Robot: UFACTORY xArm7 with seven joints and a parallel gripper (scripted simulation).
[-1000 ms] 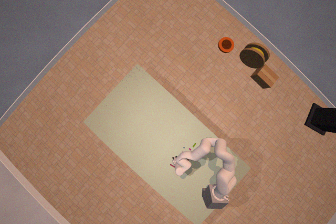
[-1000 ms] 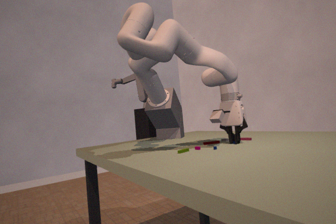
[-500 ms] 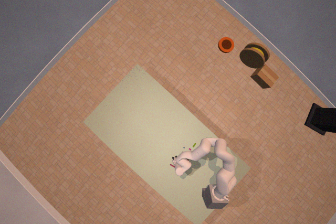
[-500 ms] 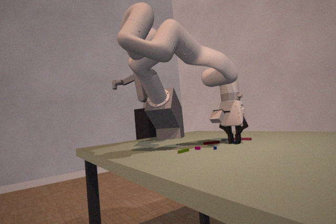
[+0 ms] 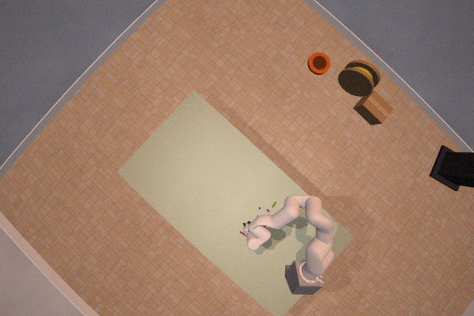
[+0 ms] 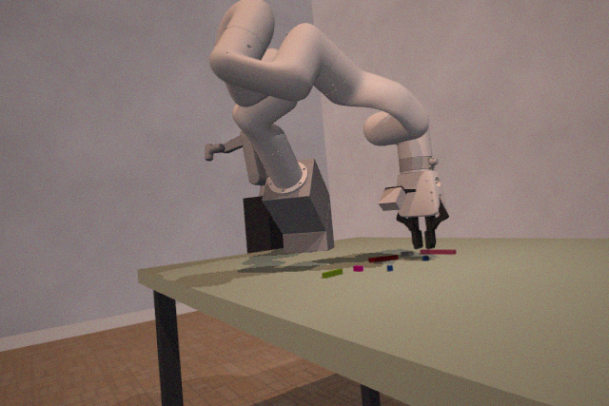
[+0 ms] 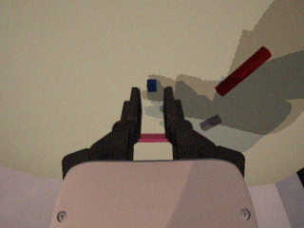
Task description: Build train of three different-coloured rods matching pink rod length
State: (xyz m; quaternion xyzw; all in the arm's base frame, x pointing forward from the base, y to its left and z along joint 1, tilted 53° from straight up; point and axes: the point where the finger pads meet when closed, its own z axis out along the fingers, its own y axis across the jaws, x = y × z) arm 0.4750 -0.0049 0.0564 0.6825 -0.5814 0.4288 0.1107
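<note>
The grey rod lies 8 cm behind my hand, 7 cm to the left of it and 4 cm below it. The rest, counted from my hand: red rod: 10 cm behind, 1 cm to the right, 4 cm below; then magenta rod: 8 cm behind, 15 cm to the right, 4 cm below; then pink rod: 1 cm behind, 10 cm to the left, 4 cm below.
</note>
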